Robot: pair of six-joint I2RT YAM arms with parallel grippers.
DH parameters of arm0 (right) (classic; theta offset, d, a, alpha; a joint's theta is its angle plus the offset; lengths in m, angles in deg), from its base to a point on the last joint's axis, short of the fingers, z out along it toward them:
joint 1: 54.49 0.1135 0.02 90
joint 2: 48.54 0 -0.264 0
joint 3: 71.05 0 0.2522 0
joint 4: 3.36 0 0.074 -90
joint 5: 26.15 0 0 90
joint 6: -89.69 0.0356 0 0
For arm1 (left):
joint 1: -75.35 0.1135 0.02 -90
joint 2: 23.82 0 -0.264 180
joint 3: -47.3 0 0.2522 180
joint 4: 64.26 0 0.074 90
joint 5: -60.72 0 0 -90
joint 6: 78.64 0.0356 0 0
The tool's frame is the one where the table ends.
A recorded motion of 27 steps. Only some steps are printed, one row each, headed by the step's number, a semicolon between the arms.
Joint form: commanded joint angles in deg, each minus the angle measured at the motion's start. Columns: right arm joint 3, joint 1, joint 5, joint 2, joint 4, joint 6; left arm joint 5, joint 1, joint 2, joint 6, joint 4, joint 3.
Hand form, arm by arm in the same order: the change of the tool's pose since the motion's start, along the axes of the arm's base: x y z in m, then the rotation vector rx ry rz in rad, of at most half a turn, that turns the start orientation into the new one. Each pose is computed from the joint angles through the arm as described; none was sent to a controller.
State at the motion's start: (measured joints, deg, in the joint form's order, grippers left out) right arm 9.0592 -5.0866 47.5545 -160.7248 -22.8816 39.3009; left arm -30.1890 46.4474 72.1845 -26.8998 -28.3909 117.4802
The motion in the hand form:
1: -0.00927 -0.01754 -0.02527 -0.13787 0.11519 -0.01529; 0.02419 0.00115 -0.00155 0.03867 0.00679 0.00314
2: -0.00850 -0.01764 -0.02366 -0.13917 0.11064 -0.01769; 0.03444 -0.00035 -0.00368 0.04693 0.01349 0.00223
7: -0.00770 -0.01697 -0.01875 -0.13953 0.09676 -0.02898; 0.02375 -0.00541 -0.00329 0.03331 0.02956 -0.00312
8: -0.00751 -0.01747 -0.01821 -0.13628 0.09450 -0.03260; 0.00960 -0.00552 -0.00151 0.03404 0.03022 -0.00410
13: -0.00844 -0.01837 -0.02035 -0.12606 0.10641 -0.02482; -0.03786 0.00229 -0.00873 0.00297 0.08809 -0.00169
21: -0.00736 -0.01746 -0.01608 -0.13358 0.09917 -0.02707; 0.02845 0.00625 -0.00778 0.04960 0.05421 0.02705
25: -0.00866 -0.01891 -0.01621 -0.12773 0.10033 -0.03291; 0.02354 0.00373 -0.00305 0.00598 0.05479 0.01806
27: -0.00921 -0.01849 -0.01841 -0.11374 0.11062 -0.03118; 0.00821 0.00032 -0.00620 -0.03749 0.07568 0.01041
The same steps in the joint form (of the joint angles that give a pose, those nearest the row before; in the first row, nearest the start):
1: -2.12 -0.63 -0.29 -1.26 -6.94 0.11; 0.72 2.02 4.79 2.45 2.14 5.52
2: -1.94 -0.71 -0.54 -1.12 -7.13 0.02; 0.69 2.55 7.12 3.08 2.84 8.00
7: -1.45 -0.65 -1.43 -0.64 -7.67 0.28; 0.20 1.08 5.76 1.52 3.15 6.49
8: -1.56 -0.72 -1.49 -0.50 -7.51 0.41; 0.72 -0.11 3.08 0.51 3.09 3.71
13: -2.10 -0.79 -0.46 -0.50 -6.99 0.47; -0.85 -3.09 -5.01 -3.74 2.70 -6.66
21: -1.33 -0.77 -1.04 -0.24 -8.00 0.26; 0.29 3.13 6.42 1.90 4.20 6.53
25: -1.92 -0.77 -1.00 0.12 -7.70 0.70; -1.74 2.61 5.00 0.88 3.70 5.73
27: -2.19 -0.74 -0.15 -0.10 -7.13 1.20; -3.76 1.13 2.81 -1.31 2.16 2.24

